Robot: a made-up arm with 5 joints. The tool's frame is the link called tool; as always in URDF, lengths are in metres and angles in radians. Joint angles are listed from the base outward. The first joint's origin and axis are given. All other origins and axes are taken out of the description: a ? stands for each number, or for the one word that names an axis. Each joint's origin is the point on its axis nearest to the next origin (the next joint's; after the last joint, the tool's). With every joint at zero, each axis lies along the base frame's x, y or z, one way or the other. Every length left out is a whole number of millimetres.
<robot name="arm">
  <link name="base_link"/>
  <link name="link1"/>
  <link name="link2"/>
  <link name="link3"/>
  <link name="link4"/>
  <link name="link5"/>
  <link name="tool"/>
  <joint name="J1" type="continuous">
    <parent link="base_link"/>
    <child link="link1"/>
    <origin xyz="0 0 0.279"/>
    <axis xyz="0 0 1"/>
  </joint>
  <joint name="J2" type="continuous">
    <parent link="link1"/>
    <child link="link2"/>
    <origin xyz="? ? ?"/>
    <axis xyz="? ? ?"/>
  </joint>
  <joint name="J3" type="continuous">
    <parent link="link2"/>
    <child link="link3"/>
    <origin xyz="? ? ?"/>
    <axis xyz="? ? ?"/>
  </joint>
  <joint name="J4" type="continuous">
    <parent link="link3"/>
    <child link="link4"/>
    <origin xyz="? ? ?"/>
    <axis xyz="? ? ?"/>
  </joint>
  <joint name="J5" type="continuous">
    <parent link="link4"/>
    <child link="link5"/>
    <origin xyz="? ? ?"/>
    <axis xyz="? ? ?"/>
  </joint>
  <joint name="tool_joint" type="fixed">
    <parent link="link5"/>
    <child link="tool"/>
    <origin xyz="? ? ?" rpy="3.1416 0 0"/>
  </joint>
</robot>
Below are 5 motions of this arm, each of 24 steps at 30 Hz.
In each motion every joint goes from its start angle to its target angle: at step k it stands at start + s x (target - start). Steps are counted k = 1, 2, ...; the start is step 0. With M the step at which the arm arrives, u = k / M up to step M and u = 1 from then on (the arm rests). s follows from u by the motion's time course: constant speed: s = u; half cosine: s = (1 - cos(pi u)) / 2; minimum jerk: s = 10 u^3 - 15 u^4 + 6 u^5.
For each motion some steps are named. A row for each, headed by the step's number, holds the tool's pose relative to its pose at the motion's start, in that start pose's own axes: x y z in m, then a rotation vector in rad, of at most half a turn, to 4 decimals.
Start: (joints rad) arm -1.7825 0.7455 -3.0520 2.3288 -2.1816
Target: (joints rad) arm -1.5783 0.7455 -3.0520 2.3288 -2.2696
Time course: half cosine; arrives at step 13
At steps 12, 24:
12: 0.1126 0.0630 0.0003 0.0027 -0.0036 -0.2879
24: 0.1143 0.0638 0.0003 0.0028 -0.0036 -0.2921

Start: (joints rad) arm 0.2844 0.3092 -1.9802 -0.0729 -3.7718
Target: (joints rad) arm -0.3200 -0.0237 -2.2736 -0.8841 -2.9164
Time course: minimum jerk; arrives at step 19
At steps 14, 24:
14: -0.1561 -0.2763 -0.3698 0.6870 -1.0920 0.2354
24: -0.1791 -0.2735 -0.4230 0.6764 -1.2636 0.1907

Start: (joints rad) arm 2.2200 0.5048 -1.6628 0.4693 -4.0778
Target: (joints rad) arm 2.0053 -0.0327 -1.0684 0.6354 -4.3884
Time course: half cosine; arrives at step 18
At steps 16, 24:
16: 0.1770 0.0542 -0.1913 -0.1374 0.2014 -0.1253
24: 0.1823 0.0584 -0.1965 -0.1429 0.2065 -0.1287

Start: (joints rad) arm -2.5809 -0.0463 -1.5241 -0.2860 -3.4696
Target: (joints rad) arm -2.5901 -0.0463 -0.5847 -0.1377 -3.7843
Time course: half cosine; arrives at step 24
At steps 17, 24:
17: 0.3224 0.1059 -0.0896 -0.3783 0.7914 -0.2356
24: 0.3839 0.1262 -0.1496 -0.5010 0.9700 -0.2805

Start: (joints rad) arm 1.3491 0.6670 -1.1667 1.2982 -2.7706
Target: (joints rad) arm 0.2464 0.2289 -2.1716 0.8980 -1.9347
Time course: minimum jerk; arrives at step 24
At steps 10, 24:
10: -0.0034 -0.2738 -0.2003 -0.4727 -0.4660 0.6241
24: 0.4776 -0.7602 -0.2962 -1.1817 -1.4189 1.8535

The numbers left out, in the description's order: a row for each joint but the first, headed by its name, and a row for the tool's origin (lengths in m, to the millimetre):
J2: xyz 0 0 0, axis 0 1 0
J3: xyz 0.084 0 0.445, axis 0 1 0
J4: xyz 0.079 0 -0.349, axis 0 1 0
J5: xyz 0.075 0 -0.096, axis 0 0 -1
tool: xyz 0 0 0

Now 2 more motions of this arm.
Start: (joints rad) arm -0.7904 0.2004 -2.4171 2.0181 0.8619
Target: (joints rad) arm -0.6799 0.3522 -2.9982 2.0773 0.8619
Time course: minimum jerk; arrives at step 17
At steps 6, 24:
6: -0.0116 -0.0063 -0.0253 0.0715 0.0529 -0.0257
24: -0.0611 -0.0040 -0.0886 0.3077 0.2091 -0.1031

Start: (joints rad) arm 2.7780 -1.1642 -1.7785 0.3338 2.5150
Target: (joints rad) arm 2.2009 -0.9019 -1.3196 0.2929 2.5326
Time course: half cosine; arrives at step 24
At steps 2, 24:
2: 0.0018 0.0061 0.0052 -0.0027 0.0123 -0.0081
24: 0.2806 0.2055 0.1915 -0.0156 0.7994 -0.3613

